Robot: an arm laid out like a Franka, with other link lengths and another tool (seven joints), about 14 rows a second.
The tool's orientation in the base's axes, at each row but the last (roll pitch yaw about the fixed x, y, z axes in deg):
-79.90, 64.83, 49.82
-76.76, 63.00, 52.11
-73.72, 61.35, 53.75
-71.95, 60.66, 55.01
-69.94, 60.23, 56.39
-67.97, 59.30, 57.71
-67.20, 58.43, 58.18
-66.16, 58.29, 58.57
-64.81, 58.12, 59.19
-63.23, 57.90, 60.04
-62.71, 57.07, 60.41
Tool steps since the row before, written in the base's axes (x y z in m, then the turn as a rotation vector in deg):
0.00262, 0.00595, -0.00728, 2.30, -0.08, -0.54
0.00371, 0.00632, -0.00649, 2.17, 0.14, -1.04
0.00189, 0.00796, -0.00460, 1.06, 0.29, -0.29
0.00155, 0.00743, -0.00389, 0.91, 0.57, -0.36
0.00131, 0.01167, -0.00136, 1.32, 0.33, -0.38
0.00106, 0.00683, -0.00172, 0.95, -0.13, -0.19
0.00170, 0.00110, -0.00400, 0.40, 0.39, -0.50
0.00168, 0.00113, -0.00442, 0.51, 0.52, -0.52
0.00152, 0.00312, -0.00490, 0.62, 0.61, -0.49
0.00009, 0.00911, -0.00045, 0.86, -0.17, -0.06
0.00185, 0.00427, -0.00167, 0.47, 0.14, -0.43
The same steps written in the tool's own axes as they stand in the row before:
0.00924, -0.00219, 0.00226, 1.09, -1.36, -1.60
0.00908, -0.00322, 0.00174, 1.58, -1.16, -1.40
0.00765, -0.00334, 0.00429, 0.67, -0.78, -0.48
0.00681, -0.00304, 0.00414, 0.80, -0.78, -0.19
0.00637, -0.00604, 0.00792, 0.83, -0.96, -0.63
0.00472, -0.00321, 0.00427, 0.37, -0.55, -0.72
0.00437, 0.00016, -0.00100, 0.71, -0.24, -0.05
0.00473, 0.00035, -0.00108, 0.82, -0.37, -0.02
0.00599, -0.00019, 0.00041, 0.86, -0.51, -0.01
0.00460, -0.00378, 0.00691, 0.20, -0.56, -0.65
0.00392, -0.00242, 0.00181, 0.55, -0.21, -0.27

